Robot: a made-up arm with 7 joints.
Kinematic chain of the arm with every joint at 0, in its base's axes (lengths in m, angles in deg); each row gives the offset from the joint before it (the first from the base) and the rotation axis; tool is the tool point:
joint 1: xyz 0 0 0.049 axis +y
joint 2: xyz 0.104 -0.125 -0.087 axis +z
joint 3: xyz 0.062 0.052 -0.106 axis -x
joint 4: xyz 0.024 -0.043 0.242 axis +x
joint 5: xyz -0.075 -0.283 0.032 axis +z
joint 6: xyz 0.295 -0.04 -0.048 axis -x
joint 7: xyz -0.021 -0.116 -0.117 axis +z
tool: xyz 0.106 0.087 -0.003
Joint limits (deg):
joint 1: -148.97..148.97
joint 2: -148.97..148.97
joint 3: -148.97..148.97
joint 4: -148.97..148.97
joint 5: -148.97..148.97
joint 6: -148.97..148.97
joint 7: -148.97..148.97
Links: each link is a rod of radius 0.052 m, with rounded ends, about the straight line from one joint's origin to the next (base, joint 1, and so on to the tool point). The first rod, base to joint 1, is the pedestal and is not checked.
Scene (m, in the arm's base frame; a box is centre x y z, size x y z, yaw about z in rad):
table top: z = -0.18
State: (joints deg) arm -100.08 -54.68 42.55 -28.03 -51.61 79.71 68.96
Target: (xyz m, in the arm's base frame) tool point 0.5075 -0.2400 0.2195
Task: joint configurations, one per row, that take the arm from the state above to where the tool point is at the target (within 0.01 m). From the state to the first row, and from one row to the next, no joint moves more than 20 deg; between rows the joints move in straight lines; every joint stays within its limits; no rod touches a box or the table.
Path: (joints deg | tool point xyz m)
1: -94.34 -36.68 31.81 -21.36 -50.92 83.94 63.30 | -0.4635 -0.3403 0.0105
2: -88.59 -18.68 21.06 -14.69 -50.23 88.16 57.64 | -0.3555 -0.5184 0.0848
3: -82.85 -0.68 10.32 -8.02 -49.54 92.39 51.98 | -0.1872 -0.6460 0.2359
4: -77.10 17.32 -0.42 -1.34 -48.85 96.61 46.32 | 0.0445 -0.6717 0.4025
5: -71.36 35.32 -11.17 5.33 -48.16 100.84 40.66 | 0.3130 -0.5800 0.5089
6: -65.61 53.32 -21.91 12.00 -47.47 105.06 35.00 | 0.5661 -0.3963 0.4963
7: -72.02 35.42 -20.36 17.22 -41.61 101.63 38.49 | 0.5024 -0.4943 0.4396
8: -78.42 17.52 -18.81 22.45 -35.76 98.19 41.99 | 0.4511 -0.5505 0.3665
9: -84.83 -0.37 -17.25 27.67 -29.91 94.75 45.48 | 0.4164 -0.5687 0.2923
10: -91.24 -18.27 -15.70 32.89 -24.05 91.32 48.97 | 0.3976 -0.5561 0.2293
11: -97.64 -36.17 -14.15 38.12 -18.20 87.88 52.47 | 0.3896 -0.5223 0.1848
12: -112.37 -48.38 -16.38 34.09 -33.07 82.69 55.44 | 0.4325 -0.4811 0.1431
13: -127.09 -60.59 -18.62 30.07 -47.94 77.50 58.41 | 0.4857 -0.3810 0.1525
14: -141.82 -72.80 -20.86 26.04 -62.81 72.32 61.39 | 0.5075 -0.2400 0.2195

